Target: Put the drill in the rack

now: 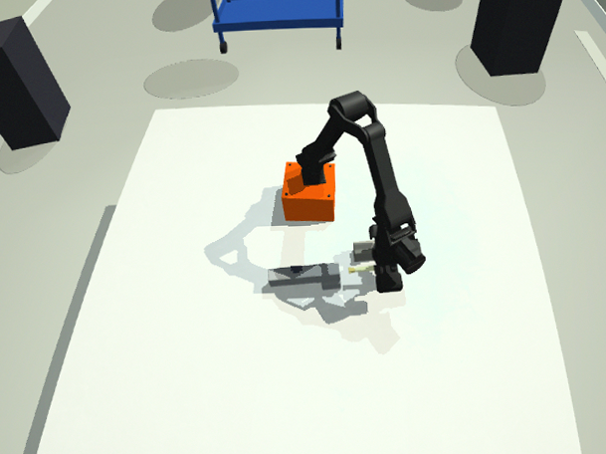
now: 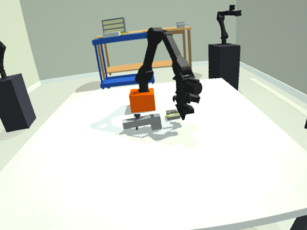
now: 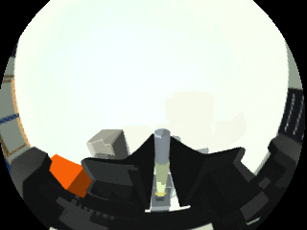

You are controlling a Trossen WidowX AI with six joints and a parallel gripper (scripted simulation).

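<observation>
Now: gripper tip 4 cm to the left of the drill and 3 cm below it. Round my gripper tip: grey rack (8 cm behind, 3 cm to the right); then dark key (22 cm to the right, 3 cm above, 2 cm behind); then long grey block (20 cm to the right, 2 cm behind, 2 cm above).
</observation>
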